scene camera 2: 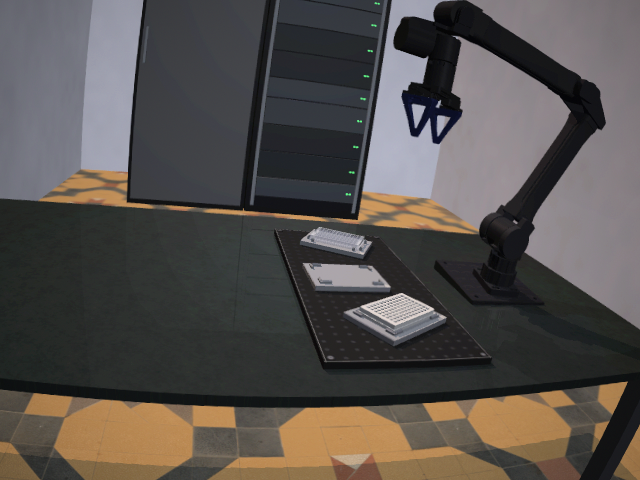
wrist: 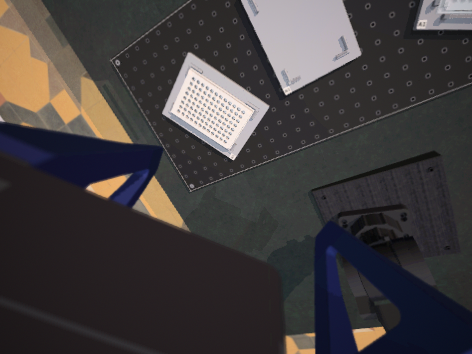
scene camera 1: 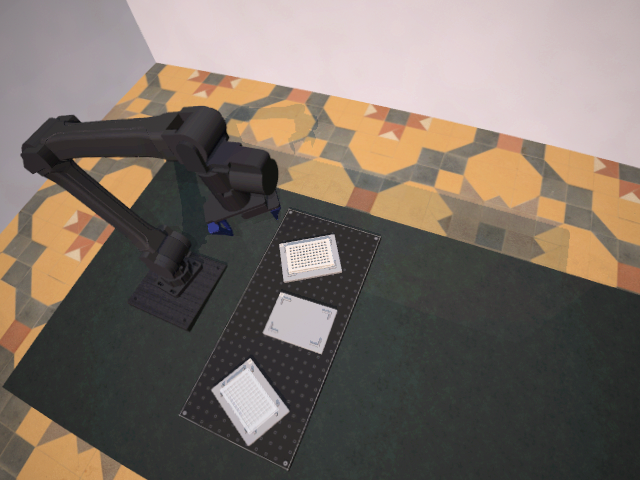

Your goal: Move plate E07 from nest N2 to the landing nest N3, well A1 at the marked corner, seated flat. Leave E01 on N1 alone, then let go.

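Note:
A cream plate with dark wells (scene camera 1: 310,255) (scene camera 2: 398,310) (wrist: 212,110) sits on a grey nest (scene camera 1: 336,253) (wrist: 260,107). A pale, clear-looking plate (scene camera 1: 249,400) (scene camera 2: 338,238) sits on another nest (scene camera 1: 281,410) (wrist: 440,22), whose corner tag reads A1 in the wrist view. The middle nest (scene camera 1: 299,322) (scene camera 2: 346,277) (wrist: 310,45) holds no plate; its corner brackets show, with a small tag at one corner in the wrist view. Plate and nest numbers are not readable. My gripper (scene camera 1: 249,222) (scene camera 2: 426,138) (wrist: 244,195) is open and empty, high above the table, off the cream plate's end of the board.
The nests stand at different angles on a black perforated board (scene camera 1: 356,279) (scene camera 2: 341,351) (wrist: 150,90) with a thin raised edge. The arm's base plate (scene camera 1: 155,304) (scene camera 2: 465,289) (wrist: 400,185) is beside the board. A cabinet and server rack (scene camera 2: 249,155) stand behind the table.

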